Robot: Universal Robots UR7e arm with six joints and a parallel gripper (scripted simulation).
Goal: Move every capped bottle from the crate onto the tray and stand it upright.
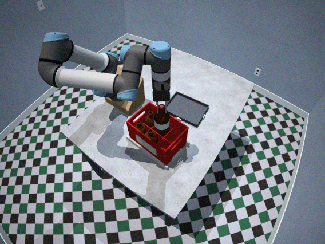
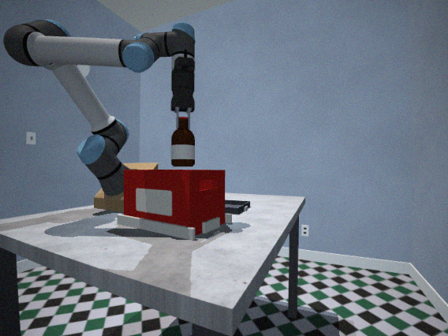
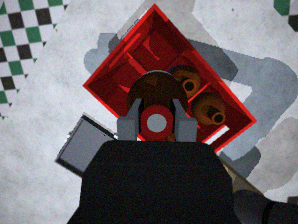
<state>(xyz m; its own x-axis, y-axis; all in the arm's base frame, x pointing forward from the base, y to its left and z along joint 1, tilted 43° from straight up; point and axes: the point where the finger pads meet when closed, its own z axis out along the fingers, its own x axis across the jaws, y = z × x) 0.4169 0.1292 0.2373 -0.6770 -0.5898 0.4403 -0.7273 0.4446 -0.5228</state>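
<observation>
Now: hand 60 mm above the capped bottle. From my hand the other things lie so: dark tray (310 mm to the left, 310 mm below, 70 mm behind); crate (240 mm below, 40 mm behind).
</observation>
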